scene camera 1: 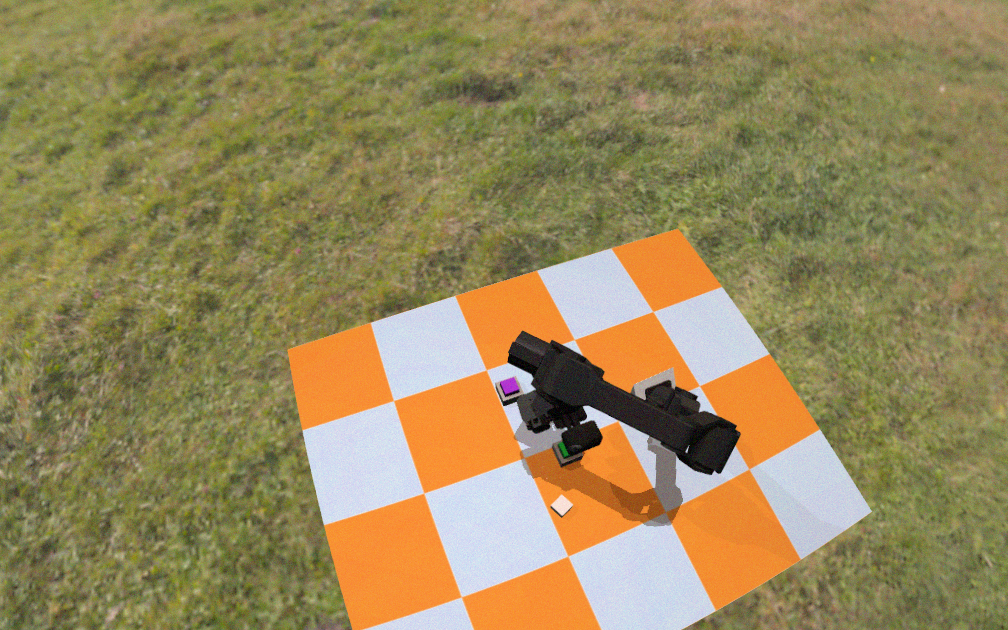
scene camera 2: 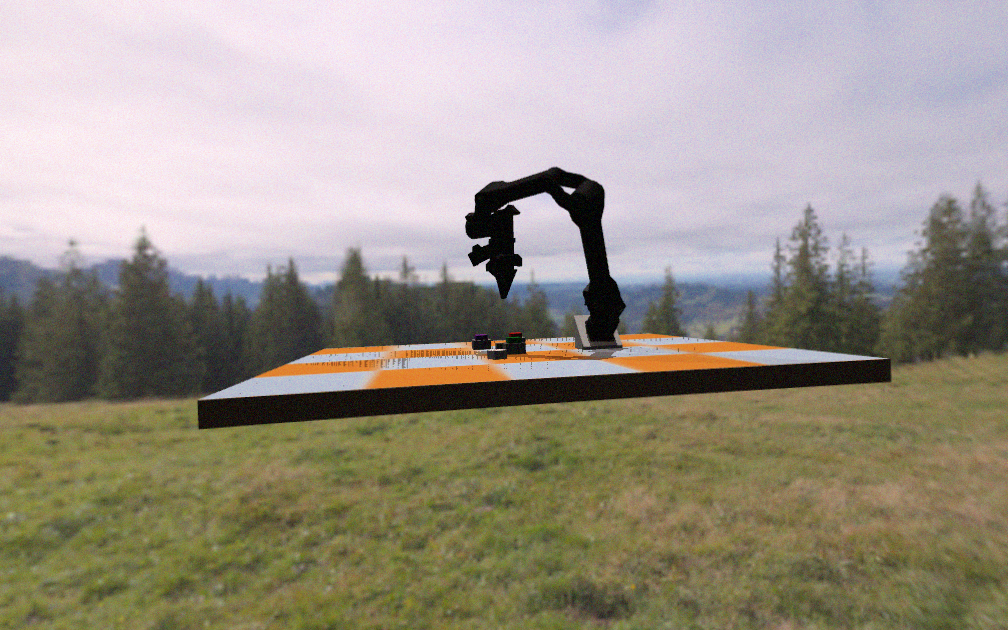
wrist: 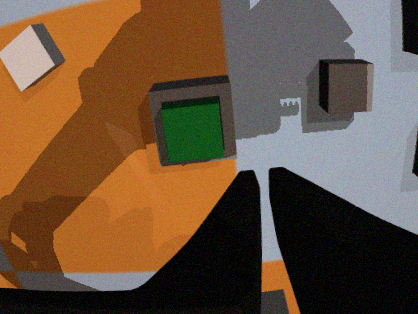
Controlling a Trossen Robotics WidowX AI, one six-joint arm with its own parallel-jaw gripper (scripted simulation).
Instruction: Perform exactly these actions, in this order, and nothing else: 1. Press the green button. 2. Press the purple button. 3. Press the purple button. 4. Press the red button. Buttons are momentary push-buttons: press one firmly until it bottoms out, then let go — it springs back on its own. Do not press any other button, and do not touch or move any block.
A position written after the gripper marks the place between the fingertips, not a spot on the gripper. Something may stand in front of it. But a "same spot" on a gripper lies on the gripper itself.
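You can see the gripper in scene camera 1 (pixel 560 421), and scene camera 2 and the wrist view show it too. On the gripper, (scene camera 2: pixel 497 280) and (wrist: pixel 332 250) are the same spot.
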